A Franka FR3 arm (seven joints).
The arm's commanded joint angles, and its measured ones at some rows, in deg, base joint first. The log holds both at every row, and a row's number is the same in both.
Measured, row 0:
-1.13, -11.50, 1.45, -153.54, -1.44, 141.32, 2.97
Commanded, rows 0 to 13:
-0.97, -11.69, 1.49, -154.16, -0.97, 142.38, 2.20
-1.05, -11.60, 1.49, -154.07, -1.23, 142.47, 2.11
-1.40, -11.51, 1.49, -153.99, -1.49, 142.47, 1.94
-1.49, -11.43, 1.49, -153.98, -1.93, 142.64, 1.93
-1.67, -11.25, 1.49, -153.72, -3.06, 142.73, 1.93
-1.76, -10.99, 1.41, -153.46, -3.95, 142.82, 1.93
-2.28, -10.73, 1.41, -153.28, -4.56, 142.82, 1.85
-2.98, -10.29, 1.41, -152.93, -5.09, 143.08, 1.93
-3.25, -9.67, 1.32, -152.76, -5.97, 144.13, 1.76
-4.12, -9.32, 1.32, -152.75, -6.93, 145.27, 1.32
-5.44, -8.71, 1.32, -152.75, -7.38, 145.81, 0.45
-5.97, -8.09, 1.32, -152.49, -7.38, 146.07, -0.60
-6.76, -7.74, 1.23, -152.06, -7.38, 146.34, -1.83
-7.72, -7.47, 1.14, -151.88, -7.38, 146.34, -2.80
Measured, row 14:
-4.11, -10.98, 1.04, -153.14, -6.17, 143.99, 1.05
